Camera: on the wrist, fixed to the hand. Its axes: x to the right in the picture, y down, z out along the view.
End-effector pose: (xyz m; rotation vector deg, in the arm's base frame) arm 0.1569 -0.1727 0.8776 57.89 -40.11 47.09
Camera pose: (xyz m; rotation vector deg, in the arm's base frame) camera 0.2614 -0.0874 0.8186 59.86 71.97 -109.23
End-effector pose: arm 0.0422 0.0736 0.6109 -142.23 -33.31 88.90
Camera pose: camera 0.1326 0.1745 0.6686 30.05 -103.34 -5.30
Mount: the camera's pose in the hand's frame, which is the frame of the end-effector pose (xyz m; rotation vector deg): 0.0279 -0.0894 -0.1136 -17.40 5.38 177.84
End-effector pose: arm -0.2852 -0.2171 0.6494 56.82 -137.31 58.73
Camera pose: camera -0.2353 -0.1906 0.7854 131.77 58.94 -16.23
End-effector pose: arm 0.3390 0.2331 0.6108 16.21 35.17 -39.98
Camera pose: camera 0.2467 0.2026 0.5003 32.53 -10.82 135.06
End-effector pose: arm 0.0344 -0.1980 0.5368 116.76 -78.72 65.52
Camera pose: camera 0.0752 -0.0940 0.6326 77.94 115.81 -28.74
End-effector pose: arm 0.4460 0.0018 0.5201 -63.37 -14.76 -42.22
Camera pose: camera 0.3897 -0.1313 0.5482 -28.83 85.79 113.20
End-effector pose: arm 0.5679 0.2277 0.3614 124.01 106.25 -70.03
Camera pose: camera 0.5509 0.3327 0.4632 87.02 -92.23 13.51
